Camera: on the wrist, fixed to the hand. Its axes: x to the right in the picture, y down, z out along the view.
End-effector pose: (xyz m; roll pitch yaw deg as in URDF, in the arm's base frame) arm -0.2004 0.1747 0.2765 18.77 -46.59 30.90
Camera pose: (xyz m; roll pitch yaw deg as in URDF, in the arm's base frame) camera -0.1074 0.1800 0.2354 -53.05 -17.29 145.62
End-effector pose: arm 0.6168 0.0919 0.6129 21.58 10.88 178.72
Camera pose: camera 0.6083 0.1309 0.5192 9.02 -32.52 -94.26
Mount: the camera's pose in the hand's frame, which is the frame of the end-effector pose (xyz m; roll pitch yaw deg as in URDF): 0.0269 -0.0693 -0.0696 -2.40 -10.89 93.41
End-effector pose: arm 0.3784 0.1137 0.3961 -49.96 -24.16 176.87
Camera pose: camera 0.3626 0.2126 0.4147 -29.65 36.71 -107.88
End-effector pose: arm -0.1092 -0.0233 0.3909 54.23 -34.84 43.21
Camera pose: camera -0.0637 0.0414 0.3267 -62.41 -45.24 -173.38
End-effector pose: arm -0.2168 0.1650 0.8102 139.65 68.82 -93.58
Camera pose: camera -0.1202 0.1416 0.7881 107.12 -13.40 -156.92
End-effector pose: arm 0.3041 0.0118 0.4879 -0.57 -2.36 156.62
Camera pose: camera 0.3046 0.0878 0.4202 -4.76 -10.17 -109.55
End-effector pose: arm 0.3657 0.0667 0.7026 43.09 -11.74 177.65
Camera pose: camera 0.3196 0.0717 0.6120 -25.18 -51.15 -71.67
